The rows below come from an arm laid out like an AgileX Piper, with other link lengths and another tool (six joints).
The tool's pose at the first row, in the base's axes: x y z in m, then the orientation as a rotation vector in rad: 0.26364 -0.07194 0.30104 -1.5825 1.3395 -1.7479
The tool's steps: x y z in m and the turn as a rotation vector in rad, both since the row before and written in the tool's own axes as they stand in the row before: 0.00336 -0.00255 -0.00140 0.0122 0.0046 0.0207; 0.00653 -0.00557 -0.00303 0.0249 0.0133 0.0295; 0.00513 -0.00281 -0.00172 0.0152 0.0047 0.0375; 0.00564 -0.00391 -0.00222 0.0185 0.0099 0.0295; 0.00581 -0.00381 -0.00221 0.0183 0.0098 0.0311; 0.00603 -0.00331 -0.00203 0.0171 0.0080 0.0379; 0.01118 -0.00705 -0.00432 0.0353 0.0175 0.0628
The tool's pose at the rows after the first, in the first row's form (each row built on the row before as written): 0.26219 -0.07305 0.30509 -1.5536 1.3402 -1.7452; 0.25910 -0.07495 0.31344 -1.5039 1.3360 -1.7508; 0.25668 -0.07744 0.31845 -1.4582 1.3417 -1.7385; 0.25373 -0.07989 0.32456 -1.4146 1.3420 -1.7371; 0.25053 -0.08264 0.33050 -1.3699 1.3429 -1.7341; 0.24716 -0.08594 0.33590 -1.3212 1.3468 -1.7240; 0.24019 -0.09183 0.34639 -1.2342 1.3472 -1.7130
